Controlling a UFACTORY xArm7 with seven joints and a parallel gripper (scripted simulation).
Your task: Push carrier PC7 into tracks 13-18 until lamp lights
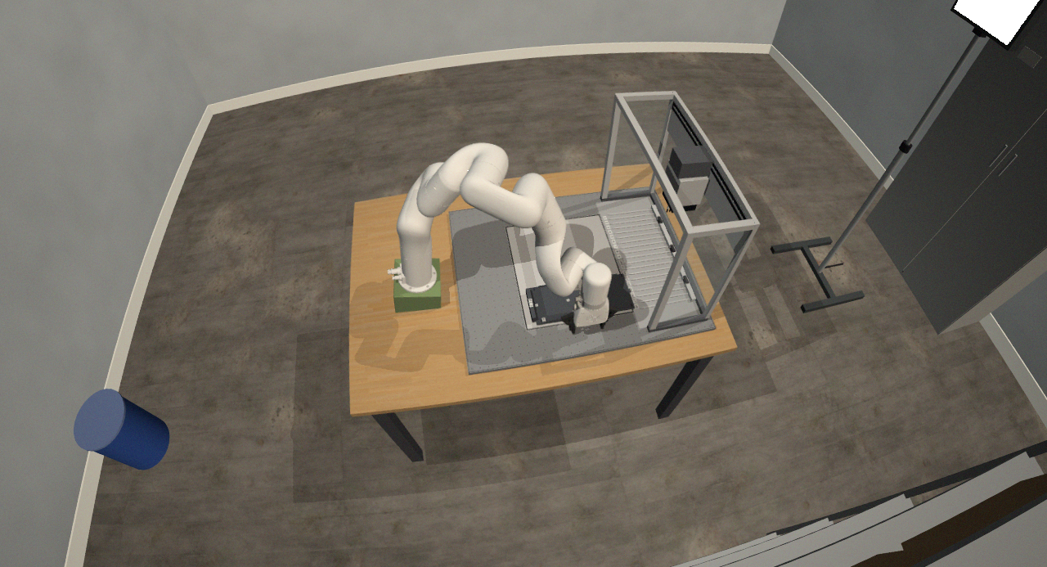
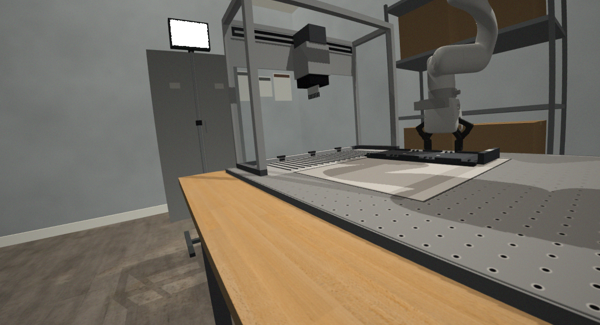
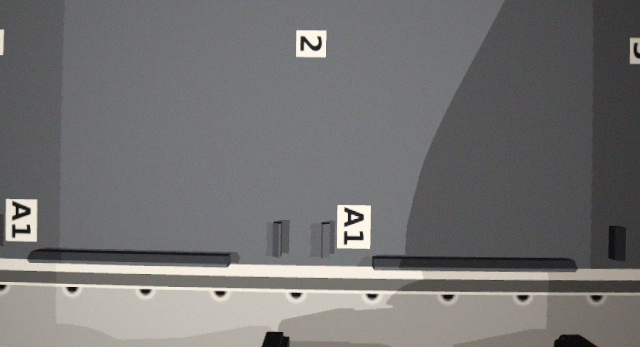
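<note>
My gripper is now 2 cm short of the carrier PC7 and 10 cm to the right of it. Also, from my hand: dark pipetting head 35 cm ahead, 21 cm to the left, 33 cm above.
</note>
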